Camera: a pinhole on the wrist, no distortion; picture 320 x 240 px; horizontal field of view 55.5 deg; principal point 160.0 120.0 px. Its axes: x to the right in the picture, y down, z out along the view. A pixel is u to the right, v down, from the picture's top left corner.
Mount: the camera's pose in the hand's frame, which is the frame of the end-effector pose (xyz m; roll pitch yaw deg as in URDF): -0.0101 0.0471 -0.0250 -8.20 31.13 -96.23
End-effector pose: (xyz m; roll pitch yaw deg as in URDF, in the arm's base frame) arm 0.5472 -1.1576 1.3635 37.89 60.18 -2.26
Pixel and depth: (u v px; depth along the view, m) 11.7 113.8 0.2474
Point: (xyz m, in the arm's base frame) 0.7307 -1.3010 1.4517
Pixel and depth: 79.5 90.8 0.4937
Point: 0.7983 -1.5324 1.5185
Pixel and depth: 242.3 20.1 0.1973
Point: 0.5410 -1.3112 1.4352
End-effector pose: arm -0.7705 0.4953 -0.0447 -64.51 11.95 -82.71
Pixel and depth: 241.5 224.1 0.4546
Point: -0.6179 0.2635 0.3018
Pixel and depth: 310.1 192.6 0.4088
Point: -0.7097 0.3184 0.3225
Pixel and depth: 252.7 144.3 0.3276
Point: -0.6717 0.4161 0.2172
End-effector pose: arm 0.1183 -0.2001 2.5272 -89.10 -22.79 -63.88
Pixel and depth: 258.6 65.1 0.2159
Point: 0.1937 -0.0710 2.6294
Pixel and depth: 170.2 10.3 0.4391
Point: 0.3512 0.1328 2.6571
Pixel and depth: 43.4 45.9 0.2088
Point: 0.2840 -0.0847 2.5096
